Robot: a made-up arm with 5 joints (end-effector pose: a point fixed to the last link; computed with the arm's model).
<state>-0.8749 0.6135 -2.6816 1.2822 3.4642</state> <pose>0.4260 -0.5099 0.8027 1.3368 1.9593 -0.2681</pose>
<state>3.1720 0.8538 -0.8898 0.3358 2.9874</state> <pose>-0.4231 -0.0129 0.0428 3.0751 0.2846 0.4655</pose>
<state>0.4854 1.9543 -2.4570 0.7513 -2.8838</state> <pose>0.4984 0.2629 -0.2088 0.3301 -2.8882 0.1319</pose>
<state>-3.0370 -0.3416 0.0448 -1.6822 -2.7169</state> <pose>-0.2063 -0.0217 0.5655 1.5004 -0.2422 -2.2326</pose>
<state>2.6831 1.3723 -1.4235 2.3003 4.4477</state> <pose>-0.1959 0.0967 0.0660 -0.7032 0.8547 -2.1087</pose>
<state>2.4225 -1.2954 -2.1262 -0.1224 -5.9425</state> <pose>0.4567 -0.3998 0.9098 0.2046 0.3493 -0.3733</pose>
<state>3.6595 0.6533 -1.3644 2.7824 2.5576</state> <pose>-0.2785 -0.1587 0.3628 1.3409 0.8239 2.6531</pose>
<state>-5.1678 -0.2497 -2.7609 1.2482 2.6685</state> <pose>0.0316 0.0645 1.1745 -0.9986 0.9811 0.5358</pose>
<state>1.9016 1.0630 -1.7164 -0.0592 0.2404</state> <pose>-0.2404 0.7000 0.2313 -1.6727 -1.8312 -0.4424</pose>
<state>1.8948 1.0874 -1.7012 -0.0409 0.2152</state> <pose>-0.2328 0.6932 0.2034 -1.6952 -1.8905 -0.4253</pose>
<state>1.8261 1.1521 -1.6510 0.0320 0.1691</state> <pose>-0.1761 0.6745 0.1236 -1.8439 -2.0102 -0.3518</pose>
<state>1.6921 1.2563 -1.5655 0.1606 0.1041</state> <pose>-0.0748 0.6133 0.0052 -2.1185 -2.1553 -0.1402</pose>
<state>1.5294 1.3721 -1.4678 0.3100 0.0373</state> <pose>0.0207 0.5001 -0.1004 2.1898 2.0239 -0.2273</pose>
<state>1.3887 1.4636 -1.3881 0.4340 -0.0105</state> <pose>0.0708 0.3846 -0.1587 2.1151 1.7801 -0.5556</pose>
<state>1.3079 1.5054 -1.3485 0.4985 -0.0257</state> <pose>0.0872 0.3239 -0.1768 2.0881 1.6435 -0.7240</pose>
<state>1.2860 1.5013 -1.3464 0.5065 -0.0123</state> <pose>0.0942 0.3216 -0.1755 2.1140 1.6042 -0.7325</pose>
